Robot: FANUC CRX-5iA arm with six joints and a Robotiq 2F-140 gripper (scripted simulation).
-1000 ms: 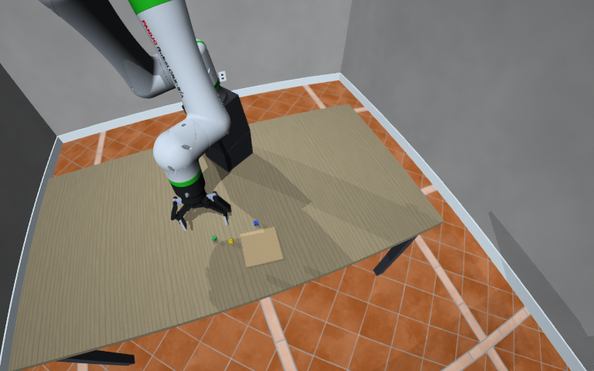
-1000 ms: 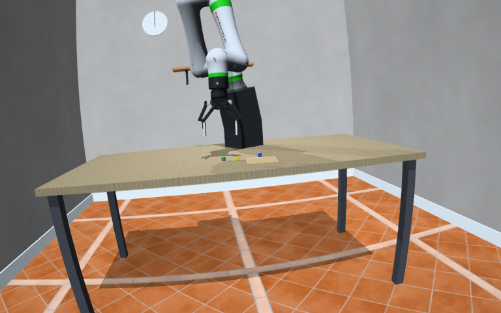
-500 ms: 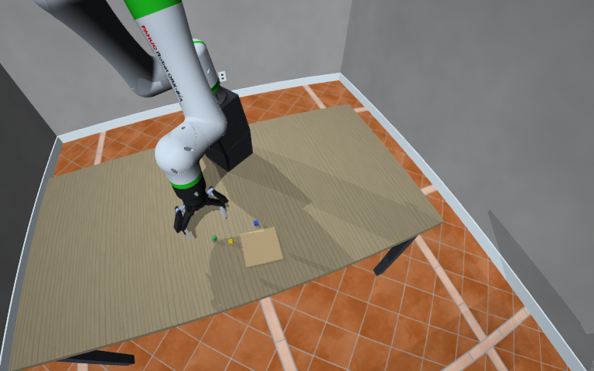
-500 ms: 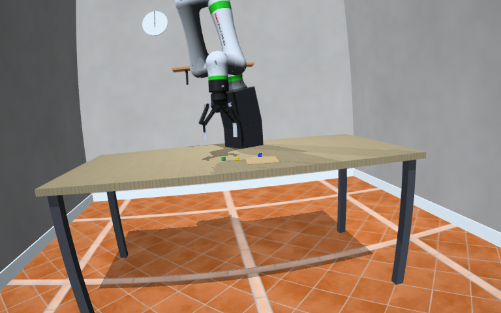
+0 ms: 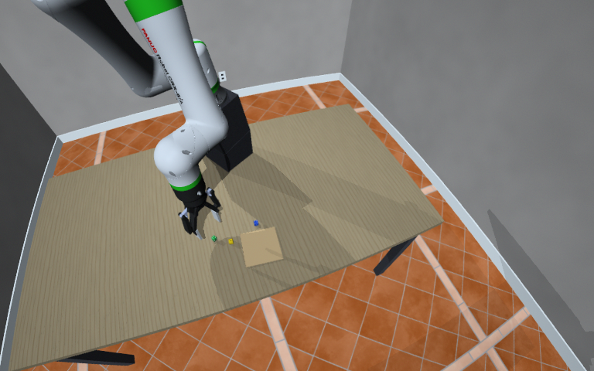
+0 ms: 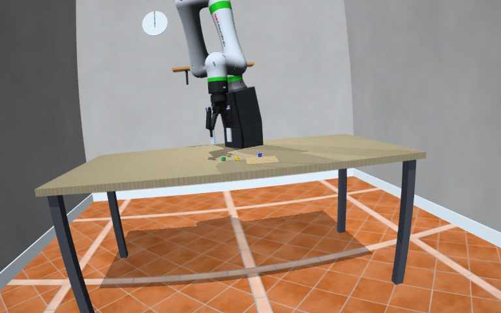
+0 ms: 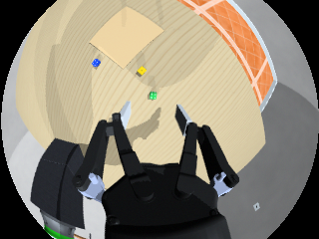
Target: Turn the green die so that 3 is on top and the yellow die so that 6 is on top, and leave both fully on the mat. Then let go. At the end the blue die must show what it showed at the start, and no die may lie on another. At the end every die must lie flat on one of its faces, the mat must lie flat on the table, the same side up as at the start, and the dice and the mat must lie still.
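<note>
Right now my hand is 100 mm above the green die and 10 mm short of it. The rest, counted from my hand: tan mat (170 mm to the left, 110 mm below, 80 mm ahead); blue die (180 mm to the left, 100 mm below, 20 mm behind); yellow die (100 mm below, 70 mm to the left, 40 mm ahead).
</note>
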